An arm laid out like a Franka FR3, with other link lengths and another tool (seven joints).
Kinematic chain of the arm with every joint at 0, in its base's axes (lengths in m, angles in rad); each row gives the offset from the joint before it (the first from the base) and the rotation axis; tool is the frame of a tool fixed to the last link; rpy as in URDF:
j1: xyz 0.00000 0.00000 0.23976 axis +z
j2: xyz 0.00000 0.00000 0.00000 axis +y
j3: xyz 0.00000 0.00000 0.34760 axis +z
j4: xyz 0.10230 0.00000 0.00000 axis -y
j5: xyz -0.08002 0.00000 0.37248 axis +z
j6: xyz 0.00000 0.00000 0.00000 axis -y
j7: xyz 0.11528 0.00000 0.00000 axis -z
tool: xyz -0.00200 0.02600 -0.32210 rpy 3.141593 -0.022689 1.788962
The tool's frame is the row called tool.
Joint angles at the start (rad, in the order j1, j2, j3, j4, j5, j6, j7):
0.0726, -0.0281, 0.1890, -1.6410, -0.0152, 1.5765, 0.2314
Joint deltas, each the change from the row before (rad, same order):
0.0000, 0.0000, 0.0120, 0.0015, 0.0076, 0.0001, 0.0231
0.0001, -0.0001, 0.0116, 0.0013, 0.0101, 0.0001, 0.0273
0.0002, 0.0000, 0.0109, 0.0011, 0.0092, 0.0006, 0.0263
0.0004, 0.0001, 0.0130, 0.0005, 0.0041, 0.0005, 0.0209
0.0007, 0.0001, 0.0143, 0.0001, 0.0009, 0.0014, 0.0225
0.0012, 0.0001, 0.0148, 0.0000, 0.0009, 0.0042, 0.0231
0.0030, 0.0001, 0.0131, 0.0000, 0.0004, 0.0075, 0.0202
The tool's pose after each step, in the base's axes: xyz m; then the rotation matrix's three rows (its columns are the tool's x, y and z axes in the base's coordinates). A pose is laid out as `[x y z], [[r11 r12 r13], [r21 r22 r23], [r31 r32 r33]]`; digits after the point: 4 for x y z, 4 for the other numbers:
[0.5487 0.1786 0.3282], [[-0.2345 0.9715 -0.0358], [0.9721 0.2347 -0.0002], [0.0082 -0.0349 -0.9994]]
[0.5468 0.1883 0.3291], [[-0.2189 0.9751 -0.0366], [0.9756 0.2194 0.0093], [0.0171 -0.0336 -0.9993]]
[0.5449 0.1974 0.3298], [[-0.2037 0.9783 -0.0371], [0.9787 0.2045 0.0180], [0.0252 -0.0327 -0.9991]]
[0.5427 0.2061 0.3301], [[-0.1962 0.9799 -0.0372], [0.9801 0.1971 0.0214], [0.0283 -0.0323 -0.9991]]
[0.5405 0.2147 0.3302], [[-0.1889 0.9813 -0.0360], [0.9816 0.1897 0.0219], [0.0283 -0.0312 -0.9991]]
[0.5388 0.2241 0.3306], [[-0.1819 0.9828 -0.0322], [0.9829 0.1827 0.0232], [0.0287 -0.0275 -0.9992]]
[0.5379 0.2338 0.3313], [[-0.1780 0.9837 -0.0253], [0.9836 0.1786 0.0254], [0.0295 -0.0204 -0.9994]]

